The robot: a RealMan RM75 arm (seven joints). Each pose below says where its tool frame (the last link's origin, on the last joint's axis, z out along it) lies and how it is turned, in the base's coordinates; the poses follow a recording.
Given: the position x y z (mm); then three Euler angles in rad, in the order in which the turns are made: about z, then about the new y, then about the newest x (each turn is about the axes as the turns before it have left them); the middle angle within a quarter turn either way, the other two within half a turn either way.
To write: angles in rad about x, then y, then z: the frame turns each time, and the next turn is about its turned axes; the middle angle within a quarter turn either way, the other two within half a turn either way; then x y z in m. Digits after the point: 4 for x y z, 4 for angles.
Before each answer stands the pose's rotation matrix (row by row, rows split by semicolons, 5 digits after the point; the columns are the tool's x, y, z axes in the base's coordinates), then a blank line. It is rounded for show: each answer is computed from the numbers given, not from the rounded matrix.
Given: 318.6 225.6 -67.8 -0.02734 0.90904 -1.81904
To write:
0.61427 -0.77116 -0.16727; -0.01680 -0.22470 0.97428; -0.78891 -0.59567 -0.15098

-1.7245 -0.1681 0.8982 0.3186 0.2256 -0.0678
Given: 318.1 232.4 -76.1 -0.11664 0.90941 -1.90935
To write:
0.61004 -0.77794 -0.15054; -0.07148 -0.24324 0.96733; -0.78914 -0.57935 -0.20399

-1.7786 -0.1511 0.9058 0.3181 0.2324 -0.0761
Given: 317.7 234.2 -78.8 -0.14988 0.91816 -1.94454
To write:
0.60047 -0.78586 -0.14781; -0.09068 -0.25057 0.96384; -0.79449 -0.56536 -0.22172

-1.7969 -0.1483 0.9183 0.3177 0.2342 -0.0788
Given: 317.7 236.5 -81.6 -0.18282 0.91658 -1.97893
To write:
0.59840 -0.78837 -0.14283; -0.11063 -0.25787 0.95983; -0.79353 -0.55855 -0.24153

-1.8173 -0.1433 0.9215 0.3177 0.2365 -0.0816
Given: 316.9 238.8 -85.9 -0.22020 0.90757 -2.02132
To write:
0.60080 -0.78736 -0.13821; -0.13448 -0.26998 0.95343; -0.78801 -0.55423 -0.26808

-1.8449 -0.1387 0.9190 0.3169 0.2388 -0.0859
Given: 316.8 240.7 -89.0 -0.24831 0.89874 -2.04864
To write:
0.60350 -0.78660 -0.13059; -0.15301 -0.27498 0.94920; -0.78254 -0.55286 -0.28631

-1.8638 -0.1310 0.9164 0.3168 0.2407 -0.0890
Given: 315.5 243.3 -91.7 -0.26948 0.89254 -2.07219
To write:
0.60479 -0.78614 -0.12730; -0.16704 -0.28151 0.94491; -0.77867 -0.55021 -0.30158

-1.8797 -0.1276 0.9150 0.3155 0.2433 -0.0917
